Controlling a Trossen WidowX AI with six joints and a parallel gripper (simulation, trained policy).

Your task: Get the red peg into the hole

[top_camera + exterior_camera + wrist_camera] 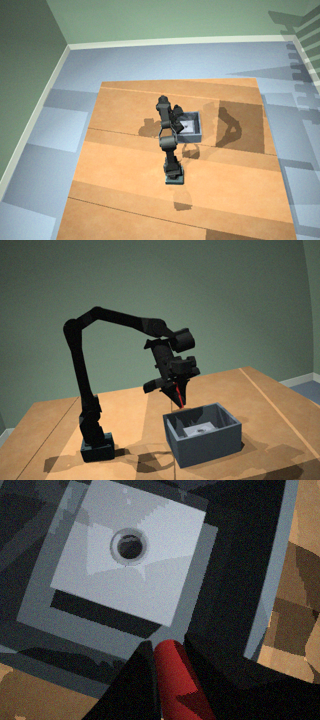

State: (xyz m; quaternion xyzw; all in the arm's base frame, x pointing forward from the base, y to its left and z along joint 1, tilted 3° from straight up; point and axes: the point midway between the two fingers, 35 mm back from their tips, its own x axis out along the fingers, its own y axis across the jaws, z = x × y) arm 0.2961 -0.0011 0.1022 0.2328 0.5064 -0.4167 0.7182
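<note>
My gripper tip is 10 mm past the red peg, 10 mm to the right of it and 30 mm below it. From my gripper tip the other things lie so: blue-grey box (40 mm ahead, 50 mm to the right, 110 mm below); then grey plate (40 mm ahead, 50 mm to the right, 90 mm below).
</note>
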